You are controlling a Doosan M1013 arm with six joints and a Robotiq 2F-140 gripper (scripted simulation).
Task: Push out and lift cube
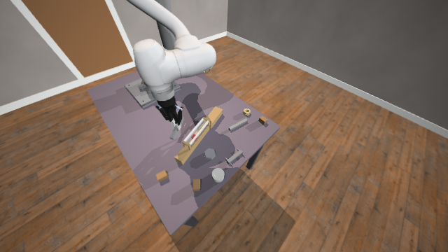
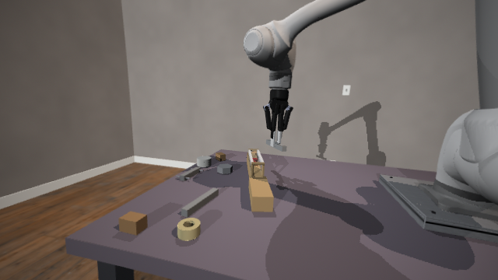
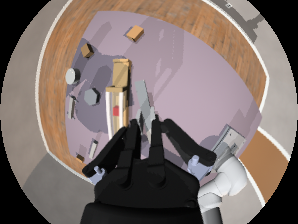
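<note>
My hand is 60 mm short of the channel, 90 mm to the right of it and 100 mm above it. Also, from my hand: grey hexagonal piece 190 mm ahead, 90 mm to the left, 140 mm below; then white disc 320 mm ahead, 60 mm to the left, 130 mm below; then grey handle piece 290 mm ahead, 200 mm to the left, 140 mm below.
</note>
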